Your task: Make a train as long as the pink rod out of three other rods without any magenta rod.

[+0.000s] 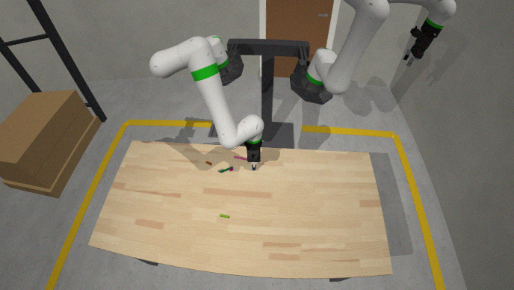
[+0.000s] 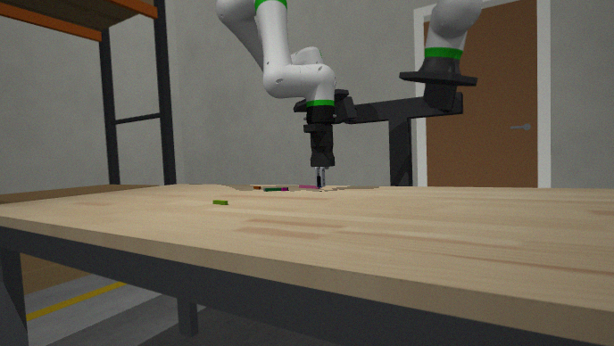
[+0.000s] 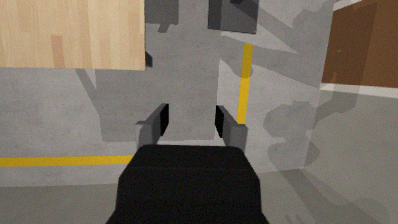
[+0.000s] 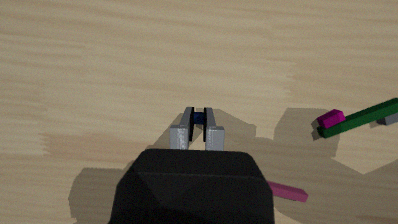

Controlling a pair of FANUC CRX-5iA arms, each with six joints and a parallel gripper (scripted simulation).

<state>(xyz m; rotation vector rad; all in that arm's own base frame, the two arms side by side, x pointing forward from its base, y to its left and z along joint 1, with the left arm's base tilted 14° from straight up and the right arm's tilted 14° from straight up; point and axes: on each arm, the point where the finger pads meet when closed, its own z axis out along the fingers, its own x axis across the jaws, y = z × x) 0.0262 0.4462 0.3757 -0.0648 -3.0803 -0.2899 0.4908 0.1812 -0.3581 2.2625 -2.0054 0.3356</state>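
Right now my right hand is 20 mm above the blue rod. Round my right hand: green rod (160 mm to the right, 50 mm ahead, 30 mm below); magenta rod (130 mm to the right, 40 mm ahead, 30 mm below); pink rod (100 mm to the right, 60 mm behind, 30 mm below).
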